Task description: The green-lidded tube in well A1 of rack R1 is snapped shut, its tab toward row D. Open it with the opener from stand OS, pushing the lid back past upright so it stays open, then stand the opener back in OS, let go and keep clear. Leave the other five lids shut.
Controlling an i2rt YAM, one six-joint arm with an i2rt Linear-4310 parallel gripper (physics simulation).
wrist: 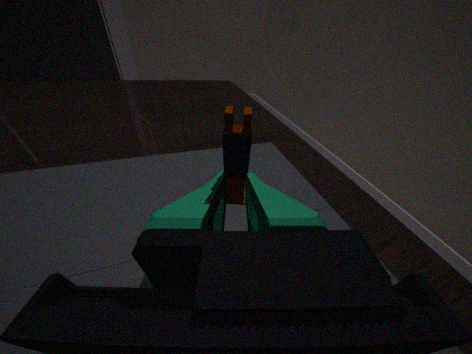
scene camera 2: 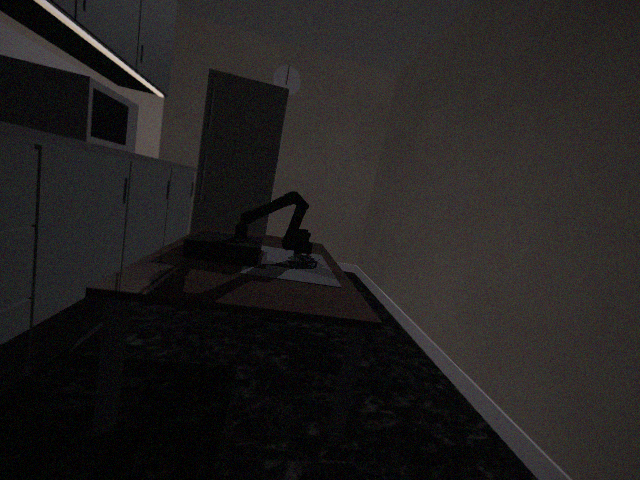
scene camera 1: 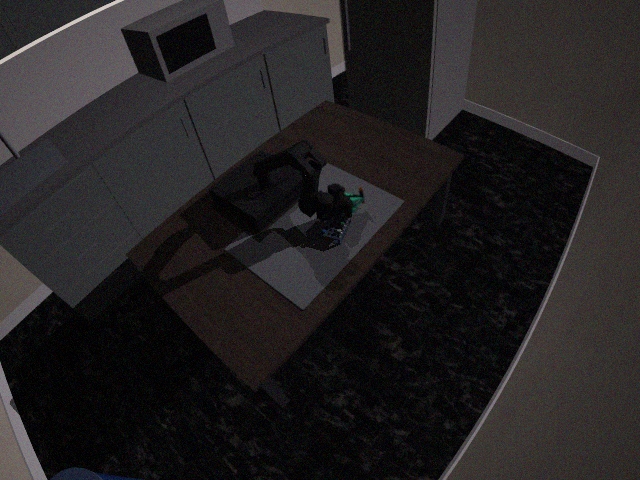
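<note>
My gripper has green fingers and is shut on the opener, a dark bar with an orange forked tip that points away from the wrist. In scene camera 1 the opener's orange tip shows just past the fingers. The gripper hangs low over the grey mat, just beyond the small dark rack R1. The rack is in the arm's shadow, and its tubes and lids are too dark to tell apart. In scene camera 2 the gripper is a dark shape above the mat. The stand OS cannot be made out.
The mat lies on a brown table. The arm's dark base sits at the mat's far left side. Grey cabinets with a microwave run behind the table. The table's edge shows to the right in the wrist view.
</note>
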